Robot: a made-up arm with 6 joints. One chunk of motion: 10 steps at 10 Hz.
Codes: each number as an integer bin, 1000 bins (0 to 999) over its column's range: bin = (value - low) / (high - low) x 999, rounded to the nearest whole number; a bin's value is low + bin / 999 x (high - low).
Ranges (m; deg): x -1.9..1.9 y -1.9..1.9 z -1.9..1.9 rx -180..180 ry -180..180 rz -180..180
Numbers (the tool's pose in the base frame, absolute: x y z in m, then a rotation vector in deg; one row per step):
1: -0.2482 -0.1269 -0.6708 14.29 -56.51 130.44
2: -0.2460 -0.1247 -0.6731 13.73 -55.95 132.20
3: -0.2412 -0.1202 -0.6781 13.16 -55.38 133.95
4: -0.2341 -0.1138 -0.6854 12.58 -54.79 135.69
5: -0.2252 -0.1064 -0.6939 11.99 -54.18 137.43
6: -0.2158 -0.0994 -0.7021 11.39 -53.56 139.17
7: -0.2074 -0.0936 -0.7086 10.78 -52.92 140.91
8: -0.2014 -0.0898 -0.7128 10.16 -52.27 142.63
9: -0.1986 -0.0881 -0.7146 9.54 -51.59 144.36
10: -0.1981 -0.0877 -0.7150 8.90 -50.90 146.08
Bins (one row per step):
1: 434 466 323 539 343 861
2: 435 467 323 538 344 866
3: 436 468 321 536 346 871
4: 438 470 319 534 347 876
5: 440 472 317 533 349 881
6: 443 473 315 531 351 886
7: 445 475 313 529 353 891
8: 447 476 312 528 354 895
9: 447 476 312 526 356 900
10: 447 476 312 524 358 905

